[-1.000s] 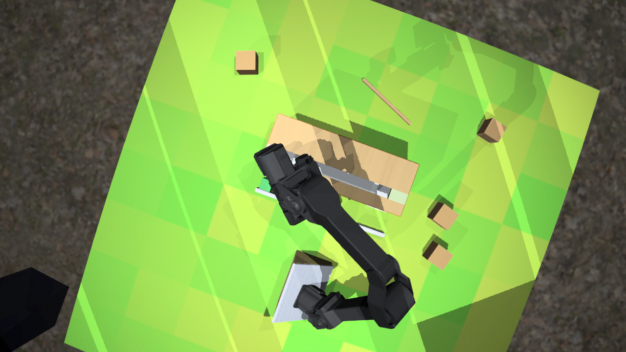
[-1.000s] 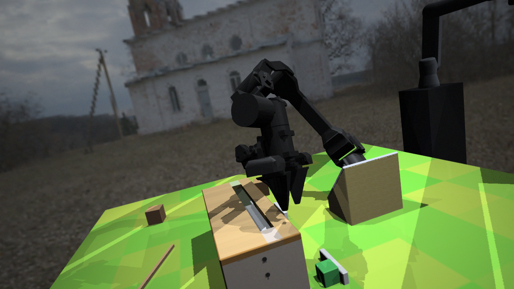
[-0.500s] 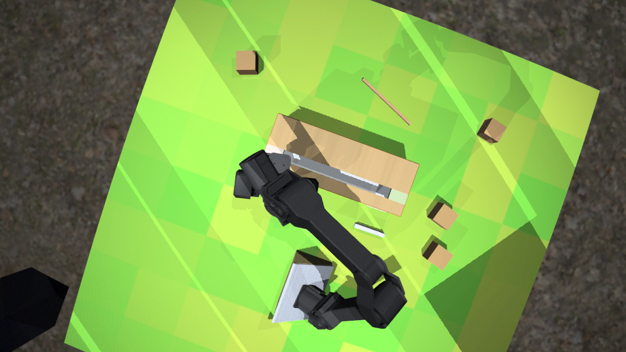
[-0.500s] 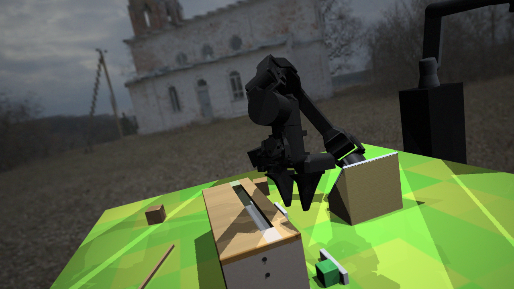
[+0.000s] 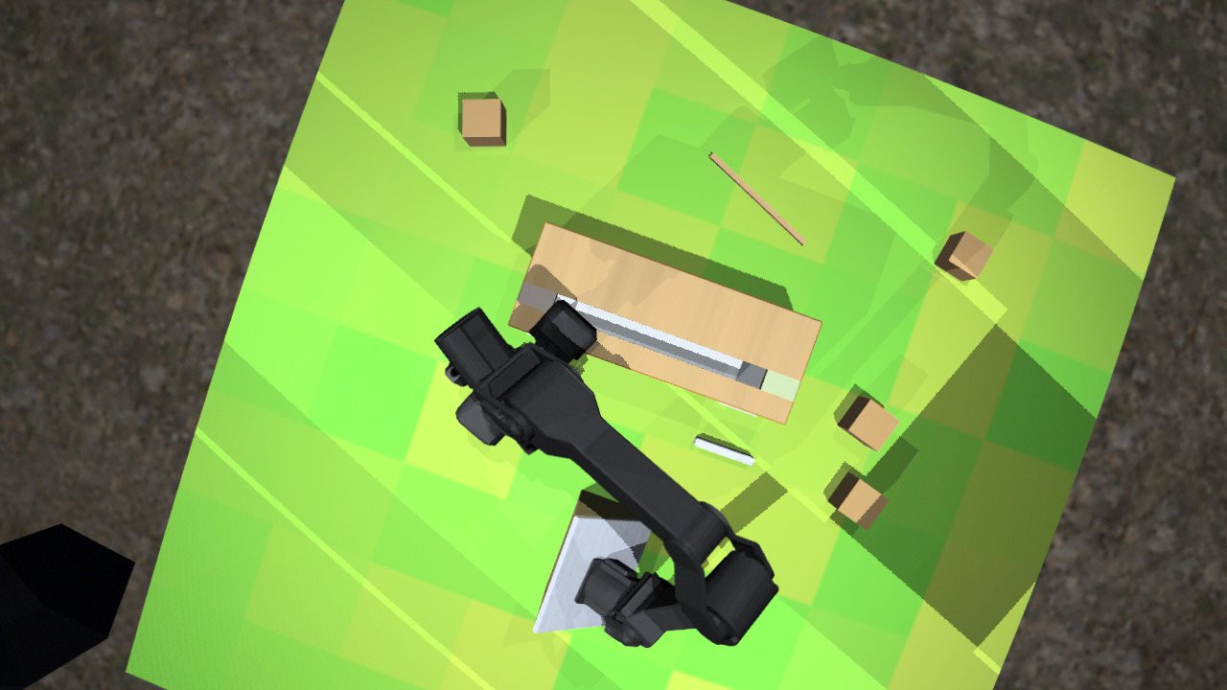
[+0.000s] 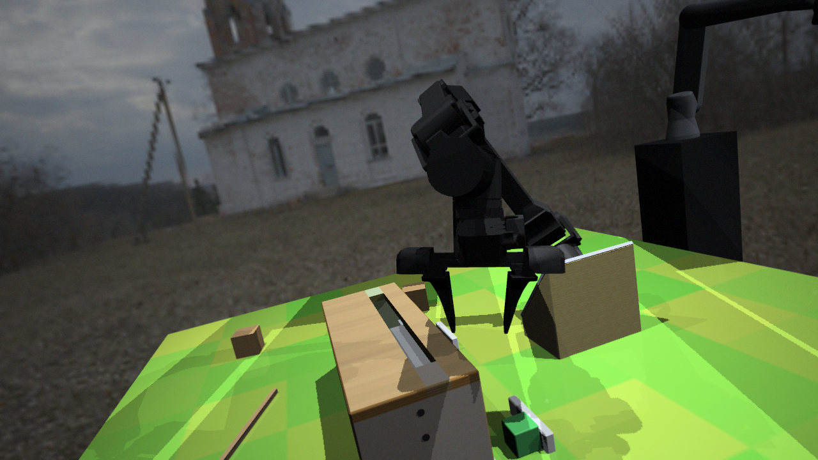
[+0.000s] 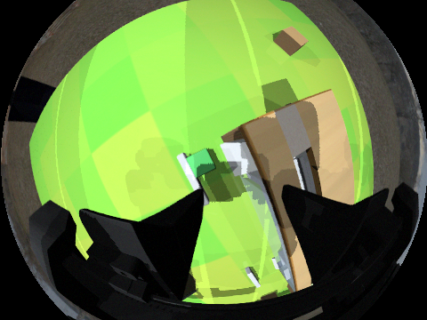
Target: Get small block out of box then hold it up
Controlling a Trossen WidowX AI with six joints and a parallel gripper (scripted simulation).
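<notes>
Right now the green block is 2 cm behind my gripper tip, 2 cm to the left of it and 13 cm below it. Also, from my gripper tip: wooden-topped box (7 cm ahead, 14 cm to the right, 9 cm below); thin stick (33 cm ahead, 19 cm to the right, 14 cm below).
</notes>
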